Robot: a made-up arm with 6 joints.
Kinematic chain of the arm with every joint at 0, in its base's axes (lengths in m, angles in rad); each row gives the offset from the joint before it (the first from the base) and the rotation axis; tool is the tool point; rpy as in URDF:
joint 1: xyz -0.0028 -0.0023 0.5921 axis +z
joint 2: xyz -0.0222 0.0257 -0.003 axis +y
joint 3: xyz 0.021 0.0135 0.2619 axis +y
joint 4: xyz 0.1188 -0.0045 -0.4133 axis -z
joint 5: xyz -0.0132 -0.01 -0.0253 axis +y
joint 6: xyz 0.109 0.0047 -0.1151 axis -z
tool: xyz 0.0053 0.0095 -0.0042 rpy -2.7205 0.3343 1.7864
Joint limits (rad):
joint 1: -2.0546..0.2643
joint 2: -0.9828..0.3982
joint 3: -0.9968..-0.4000
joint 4: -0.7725..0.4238
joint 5: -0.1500..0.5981
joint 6: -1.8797..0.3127
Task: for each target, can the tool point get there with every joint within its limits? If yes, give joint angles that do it. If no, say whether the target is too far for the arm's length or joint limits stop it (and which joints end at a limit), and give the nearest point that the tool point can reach.
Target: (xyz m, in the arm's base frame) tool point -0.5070 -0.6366 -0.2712
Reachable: no: too far | nearest point -0.1857 -0.3924 0.3022 | short by 0.701 m
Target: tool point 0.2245 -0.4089 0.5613
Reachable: yes | joints -1.1048 -0.2840 -0.5033 0.3093 0.2788 -0.1562
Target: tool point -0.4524 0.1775 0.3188
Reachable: no: joint limits stop it (at a limit: joint 1, joint 2, joint 3, joint 4, joint 6) | nearest point -0.1557 -0.2720 0.2806 | short by 0.540 m
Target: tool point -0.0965 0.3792 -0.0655
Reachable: no: joint limits stop it (at a limit: joint 1, joint 2, joint 3, joint 4) | nearest point 0.2091 0.1137 0.2240 | short by 0.498 m
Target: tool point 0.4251 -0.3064 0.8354
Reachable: yes | joints -0.6348 -0.2784 -0.9084 0.3125 0.0143 -0.0995
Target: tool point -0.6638 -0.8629 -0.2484
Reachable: no: too far | nearest point -0.2241 -0.4656 0.3653 | short by 0.853 m
